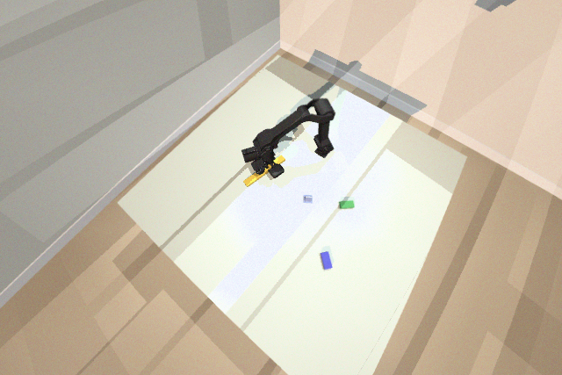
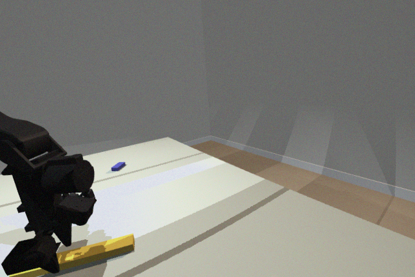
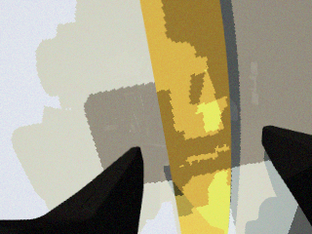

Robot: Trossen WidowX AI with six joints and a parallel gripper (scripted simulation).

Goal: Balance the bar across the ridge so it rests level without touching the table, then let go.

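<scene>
The long yellow bar is 2 cm ahead of my gripper tip and 1 cm below it. The rest, counted from my gripper tip: green block (41 cm to the left, 7 cm behind, 1 cm below); blue block (47 cm to the left, 19 cm ahead, 1 cm below).
</scene>
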